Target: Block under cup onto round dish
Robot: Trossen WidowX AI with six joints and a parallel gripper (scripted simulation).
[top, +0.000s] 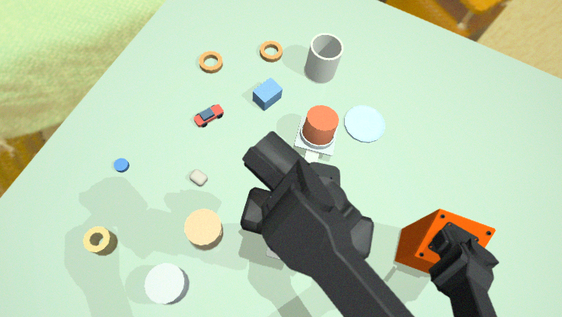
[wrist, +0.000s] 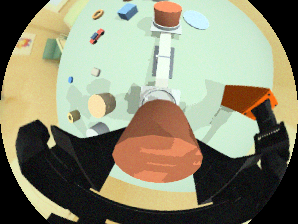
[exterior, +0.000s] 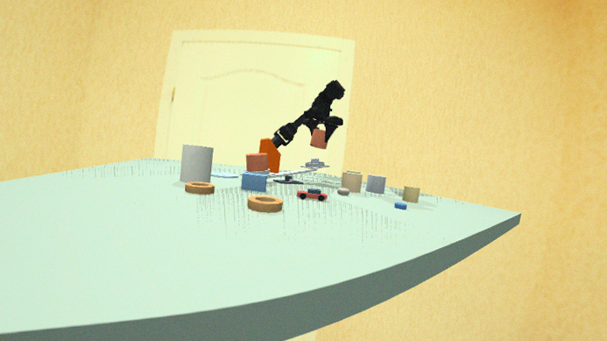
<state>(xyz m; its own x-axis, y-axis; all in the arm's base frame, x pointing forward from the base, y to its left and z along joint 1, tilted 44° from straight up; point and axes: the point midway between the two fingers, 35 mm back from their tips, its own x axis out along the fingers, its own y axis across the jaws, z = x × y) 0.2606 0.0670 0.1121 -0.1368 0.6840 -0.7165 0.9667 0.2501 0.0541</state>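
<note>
The grey block is 1 cm to the right of my gripper tip and 8 cm below it. The rest, counted from my gripper tip: balance beam: 3 cm ahead, 13 cm to the right, 13 cm below; balance: 4 cm ahead, 13 cm to the right, 15 cm below; grey pebble: 25 cm ahead, 5 cm to the right, 16 cm below.
</note>
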